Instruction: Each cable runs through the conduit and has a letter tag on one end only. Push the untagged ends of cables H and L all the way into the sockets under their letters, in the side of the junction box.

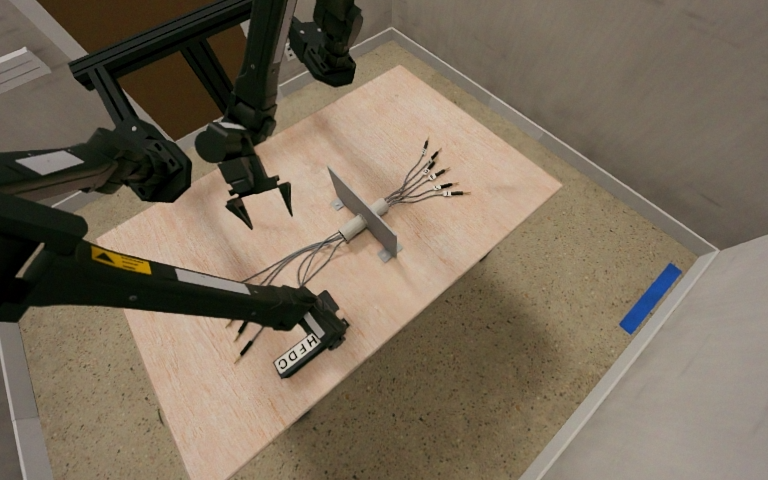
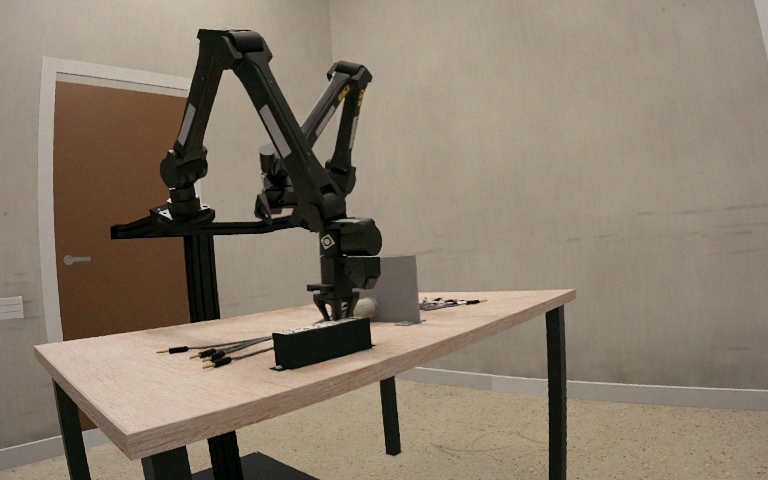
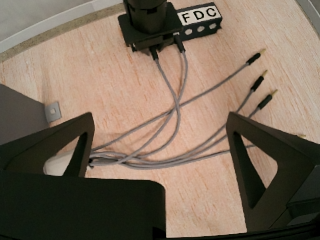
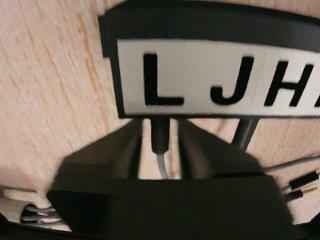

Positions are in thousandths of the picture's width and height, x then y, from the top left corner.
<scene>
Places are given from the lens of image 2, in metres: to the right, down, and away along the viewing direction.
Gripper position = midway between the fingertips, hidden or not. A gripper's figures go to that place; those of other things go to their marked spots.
my left gripper (image 2: 378,461): -0.22, -0.04, 1.10
my right gripper (image 2: 441,693): -0.09, 0.18, 0.93
grey upright panel (image 2: 516,605): 0.03, 0.13, 1.19
</scene>
